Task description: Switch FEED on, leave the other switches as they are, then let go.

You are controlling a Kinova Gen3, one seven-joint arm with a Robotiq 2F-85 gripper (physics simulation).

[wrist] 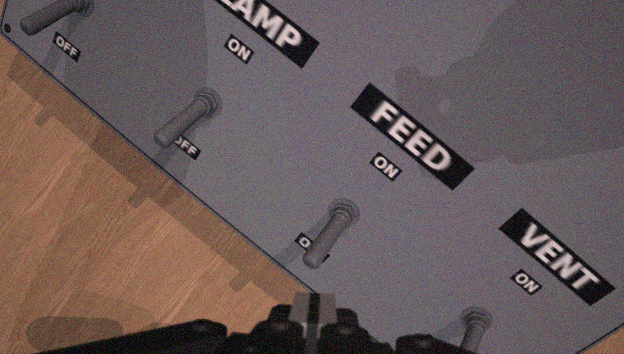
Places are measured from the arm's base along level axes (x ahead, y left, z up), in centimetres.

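Where they show: gripper, fingertip midpoint: [313,321].
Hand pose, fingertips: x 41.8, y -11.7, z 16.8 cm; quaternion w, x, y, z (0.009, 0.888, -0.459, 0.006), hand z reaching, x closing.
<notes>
After its pixels a point has its place.
The FEED switch [327,237] {x 43.0, y -11.7, z 3.5 cm} is a grey toggle lever below the black FEED label [412,136] {x 51.1, y -11.7, z 4.5 cm}. Its tip leans away from the ON mark [385,166] {x 48.8, y -11.7, z 3.2 cm} and partly covers its OFF mark [303,241] {x 41.3, y -11.0, z -1.0 cm}. My gripper [313,321] {x 41.8, y -11.7, z 16.8 cm} is shut and empty at the bottom middle of the view. Its fingertips show just below the tip of the FEED lever in the picture, with a small gap between them; their height over the panel [280,165] {x 44.6, y -6.3, z 0.8 cm} is hard to tell.
The LAMP switch [185,120] {x 43.1, y 0.0, z 3.3 cm} leans over its OFF mark, up and left of FEED. Another lever [52,17] {x 42.8, y 11.7, z 3.3 cm} at the top left leans to OFF. The VENT switch [472,330] {x 44.1, y -23.3, z 2.4 cm} is partly cut off at the bottom right. Wooden table [65,200] {x 29.1, y 8.0, z -8.7 cm} lies beyond the panel's lower left edge.
</notes>
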